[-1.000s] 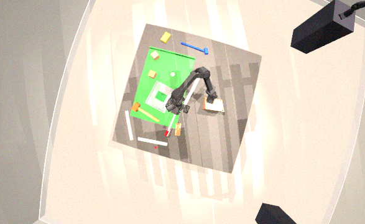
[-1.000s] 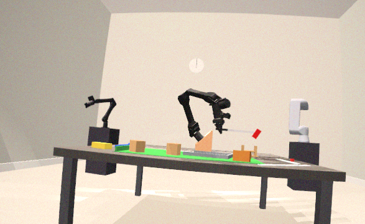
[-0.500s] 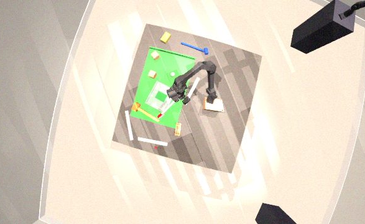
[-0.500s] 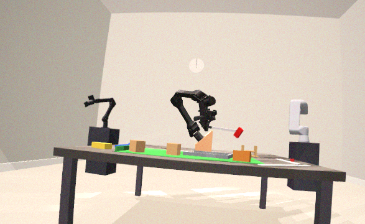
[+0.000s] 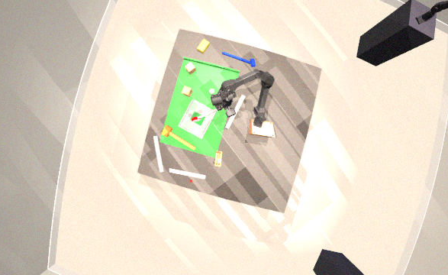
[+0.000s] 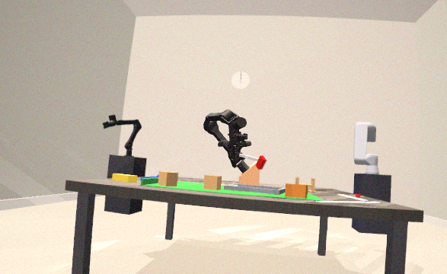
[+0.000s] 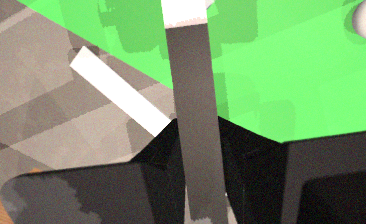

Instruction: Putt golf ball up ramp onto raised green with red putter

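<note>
Right now my gripper tip is 90 mm short of the red putter, 80 mm to the right of it and 10 mm below it. The rest, counted from my gripper tip: green mat (210 mm ahead, 30 mm to the left, 150 mm below); blue putter (20 mm ahead, 460 mm to the right, 140 mm below); white golf ball (150 mm ahead, 110 mm to the right, 130 mm below).
</note>
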